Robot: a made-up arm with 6 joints. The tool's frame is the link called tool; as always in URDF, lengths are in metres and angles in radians.
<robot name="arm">
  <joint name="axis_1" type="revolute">
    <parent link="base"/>
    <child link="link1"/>
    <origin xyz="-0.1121 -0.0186 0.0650" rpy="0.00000 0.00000 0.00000"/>
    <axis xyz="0 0 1"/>
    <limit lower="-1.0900" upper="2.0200"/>
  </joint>
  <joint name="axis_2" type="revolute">
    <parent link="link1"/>
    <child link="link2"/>
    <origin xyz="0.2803 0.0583 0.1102" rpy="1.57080 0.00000 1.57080"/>
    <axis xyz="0 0 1"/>
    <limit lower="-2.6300" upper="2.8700"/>
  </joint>
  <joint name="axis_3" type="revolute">
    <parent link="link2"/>
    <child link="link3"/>
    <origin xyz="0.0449 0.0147 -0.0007" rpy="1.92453 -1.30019 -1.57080"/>
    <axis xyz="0 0 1"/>
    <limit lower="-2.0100" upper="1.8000"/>
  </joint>
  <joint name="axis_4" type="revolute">
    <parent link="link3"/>
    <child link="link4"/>
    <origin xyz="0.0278 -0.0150 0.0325" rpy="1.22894 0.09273 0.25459"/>
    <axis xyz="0 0 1"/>
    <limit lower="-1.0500" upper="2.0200"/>
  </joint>
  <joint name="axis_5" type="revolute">
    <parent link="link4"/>
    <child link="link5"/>
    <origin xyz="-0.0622 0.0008 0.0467" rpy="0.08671 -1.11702 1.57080"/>
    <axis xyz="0 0 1"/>
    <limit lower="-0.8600" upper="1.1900"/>
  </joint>
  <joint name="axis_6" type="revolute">
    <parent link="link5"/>
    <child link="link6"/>
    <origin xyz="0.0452 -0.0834 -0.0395" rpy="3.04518 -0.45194 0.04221"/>
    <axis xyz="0 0 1"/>
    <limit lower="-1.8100" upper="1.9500"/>
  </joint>
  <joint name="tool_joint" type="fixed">
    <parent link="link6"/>
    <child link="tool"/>
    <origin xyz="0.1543 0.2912 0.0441" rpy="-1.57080 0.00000 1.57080"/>
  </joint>
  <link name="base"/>
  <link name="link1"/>
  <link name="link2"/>
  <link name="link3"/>
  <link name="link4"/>
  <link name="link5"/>
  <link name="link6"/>
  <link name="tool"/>
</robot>
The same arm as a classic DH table. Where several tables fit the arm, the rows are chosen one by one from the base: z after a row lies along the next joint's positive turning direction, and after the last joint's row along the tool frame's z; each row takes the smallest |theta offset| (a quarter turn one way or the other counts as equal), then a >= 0, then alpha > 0; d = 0 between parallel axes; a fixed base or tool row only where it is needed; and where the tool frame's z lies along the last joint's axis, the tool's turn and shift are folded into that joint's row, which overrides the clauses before.
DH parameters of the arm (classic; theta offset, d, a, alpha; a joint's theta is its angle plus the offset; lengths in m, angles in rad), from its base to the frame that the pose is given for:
base (fixed): 0.1644 0 -0.1136 0
axis_1: 1.4064 0.1752 0.0583 1.5708
axis_2: -1.2289 0.2752 0.0012 1.6635
axis_3: -1.5379 -0.0228 -0.0224 -1.2305
axis_4: -0.002 0.0736 0.0618 -1.1189
axis_5: -0.2179 0.0718 -0.0742 2.6802
axis_6: -0.1958 0.1768 -0.2912 1.5708
tool (fixed): 3.1416 -0.1543 0 0
Joint limits (rad, base to tool): -1.09..2.02 -2.63..2.87 -2.01..1.8 -1.05..2.02 -0.86..1.19 -1.81..1.95

